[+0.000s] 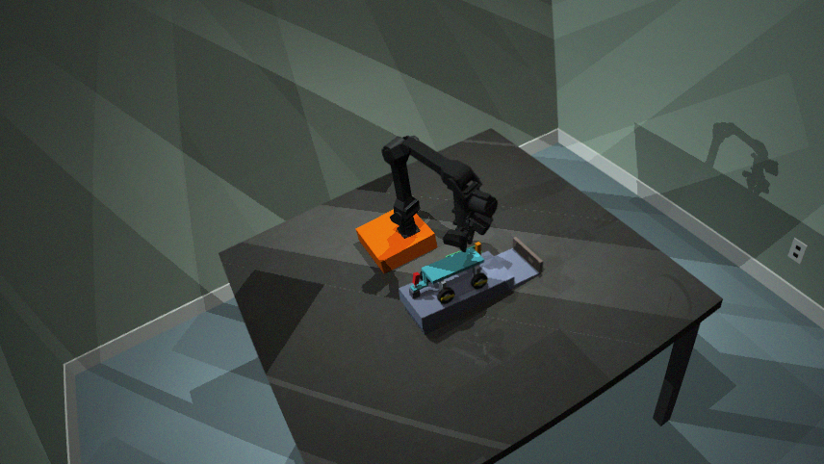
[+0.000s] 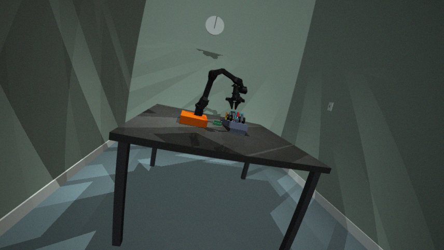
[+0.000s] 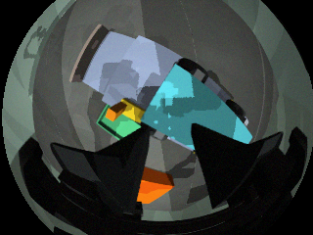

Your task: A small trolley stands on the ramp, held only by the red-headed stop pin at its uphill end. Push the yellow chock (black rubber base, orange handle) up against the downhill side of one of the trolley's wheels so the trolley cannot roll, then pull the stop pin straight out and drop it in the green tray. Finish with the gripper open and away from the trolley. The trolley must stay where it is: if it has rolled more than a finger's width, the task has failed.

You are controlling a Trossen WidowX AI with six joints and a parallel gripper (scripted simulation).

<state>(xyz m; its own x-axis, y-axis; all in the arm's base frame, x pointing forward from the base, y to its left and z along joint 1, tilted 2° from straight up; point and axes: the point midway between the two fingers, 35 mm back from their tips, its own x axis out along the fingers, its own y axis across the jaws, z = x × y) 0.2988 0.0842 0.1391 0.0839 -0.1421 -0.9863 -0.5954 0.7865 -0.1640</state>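
Right now the red-headed stop pin is 10 mm ahead of my gripper tip, 190 mm to the right of it and 40 mm below it. Also, from my gripper tip: teal-topped trolley 20 mm ahead, 70 mm to the right, 60 mm below; then grey ramp 20 mm ahead, 60 mm to the right, 120 mm below; then yellow chock 40 mm behind, 30 mm to the left, 90 mm below.
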